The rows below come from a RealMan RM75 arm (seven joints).
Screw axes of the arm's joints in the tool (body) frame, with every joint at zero. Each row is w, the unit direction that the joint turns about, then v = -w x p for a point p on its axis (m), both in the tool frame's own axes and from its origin. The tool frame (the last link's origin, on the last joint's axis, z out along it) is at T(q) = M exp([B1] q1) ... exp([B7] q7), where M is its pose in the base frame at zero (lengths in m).
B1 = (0, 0, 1, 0, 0, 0)
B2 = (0, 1, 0, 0.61, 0, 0)
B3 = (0, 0, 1, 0, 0, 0)
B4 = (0, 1, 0, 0.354, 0, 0)
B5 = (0, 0, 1, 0, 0, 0)
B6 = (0, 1, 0, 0.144, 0, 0)
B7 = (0, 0, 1, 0, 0, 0)
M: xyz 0 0 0.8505 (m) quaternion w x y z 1 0 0 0
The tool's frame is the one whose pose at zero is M.
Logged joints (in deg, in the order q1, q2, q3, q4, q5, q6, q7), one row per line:
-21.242, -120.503, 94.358, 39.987, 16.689, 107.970, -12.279
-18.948, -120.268, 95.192, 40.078, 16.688, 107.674, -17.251
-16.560, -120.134, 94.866, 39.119, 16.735, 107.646, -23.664
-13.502, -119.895, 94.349, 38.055, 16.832, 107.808, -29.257
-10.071, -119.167, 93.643, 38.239, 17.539, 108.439, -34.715
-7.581, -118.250, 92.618, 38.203, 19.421, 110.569, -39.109
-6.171, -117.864, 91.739, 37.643, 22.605, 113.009, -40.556
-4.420, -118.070, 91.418, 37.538, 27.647, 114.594, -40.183
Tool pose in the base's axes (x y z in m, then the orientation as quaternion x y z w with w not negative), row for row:
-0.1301, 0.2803, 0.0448, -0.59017, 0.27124, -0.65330, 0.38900
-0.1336, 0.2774, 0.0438, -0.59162, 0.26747, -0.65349, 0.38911
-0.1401, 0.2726, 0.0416, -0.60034, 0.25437, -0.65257, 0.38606
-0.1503, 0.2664, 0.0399, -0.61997, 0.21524, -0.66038, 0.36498
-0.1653, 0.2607, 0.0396, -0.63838, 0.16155, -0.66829, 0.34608
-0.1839, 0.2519, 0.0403, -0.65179, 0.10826, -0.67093, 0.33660
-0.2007, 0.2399, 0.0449, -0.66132, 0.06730, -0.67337, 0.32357
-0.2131, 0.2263, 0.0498, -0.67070, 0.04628, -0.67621, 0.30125
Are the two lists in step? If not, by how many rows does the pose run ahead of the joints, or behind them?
The pose runs 2 rows behind the joints: the pose in row i belongs to the joints in row i - 2.
